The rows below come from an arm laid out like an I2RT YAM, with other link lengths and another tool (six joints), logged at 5 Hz.
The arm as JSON. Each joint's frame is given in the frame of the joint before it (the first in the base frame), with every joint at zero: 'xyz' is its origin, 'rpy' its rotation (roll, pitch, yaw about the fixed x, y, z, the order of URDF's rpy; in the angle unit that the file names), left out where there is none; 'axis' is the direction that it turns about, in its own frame. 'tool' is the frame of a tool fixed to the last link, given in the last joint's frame.
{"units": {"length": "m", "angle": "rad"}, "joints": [
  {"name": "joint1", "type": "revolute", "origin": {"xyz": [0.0, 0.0, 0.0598], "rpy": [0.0, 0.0, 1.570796]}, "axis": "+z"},
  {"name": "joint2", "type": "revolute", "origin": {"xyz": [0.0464, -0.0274, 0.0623], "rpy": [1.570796, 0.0, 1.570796]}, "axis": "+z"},
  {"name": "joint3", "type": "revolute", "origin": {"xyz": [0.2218, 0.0, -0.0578], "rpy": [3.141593, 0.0, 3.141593]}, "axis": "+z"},
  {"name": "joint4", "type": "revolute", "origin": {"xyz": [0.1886, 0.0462, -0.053], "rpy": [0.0, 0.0, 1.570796]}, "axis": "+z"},
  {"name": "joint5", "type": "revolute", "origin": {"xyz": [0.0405, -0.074, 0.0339], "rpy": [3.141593, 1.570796, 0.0]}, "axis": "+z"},
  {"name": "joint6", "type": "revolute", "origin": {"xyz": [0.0, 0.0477, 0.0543], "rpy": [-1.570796, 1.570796, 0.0]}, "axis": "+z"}
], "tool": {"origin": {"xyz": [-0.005, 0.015, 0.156], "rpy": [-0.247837, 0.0, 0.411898]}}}
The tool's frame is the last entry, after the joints.
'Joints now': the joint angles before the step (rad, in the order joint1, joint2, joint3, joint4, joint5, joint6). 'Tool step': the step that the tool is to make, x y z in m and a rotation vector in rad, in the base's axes. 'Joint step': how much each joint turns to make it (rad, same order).
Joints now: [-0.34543 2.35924 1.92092 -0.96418 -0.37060 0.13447]
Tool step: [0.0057 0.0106 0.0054 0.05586 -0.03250 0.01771]
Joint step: [-0.00191 -0.00031 0.00390 0.00380 -0.06600 -0.00917]
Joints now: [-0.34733 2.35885 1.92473 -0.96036 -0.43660 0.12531]
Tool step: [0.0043 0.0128 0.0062 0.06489 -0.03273 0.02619]
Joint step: [-0.00163 0.00025 0.00137 -0.00004 -0.07593 -0.01651]
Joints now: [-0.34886 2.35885 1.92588 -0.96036 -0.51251 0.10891]
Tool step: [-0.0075 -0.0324 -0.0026 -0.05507 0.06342 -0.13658]
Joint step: [-0.04131 -0.00012 0.02239 -0.02103 0.09001 0.09029]
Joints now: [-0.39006 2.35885 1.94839 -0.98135 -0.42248 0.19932]
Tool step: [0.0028 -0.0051 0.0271 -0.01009 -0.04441 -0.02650]
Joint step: [-0.01148 -0.07242 0.00083 -0.02102 -0.00459 0.01789]
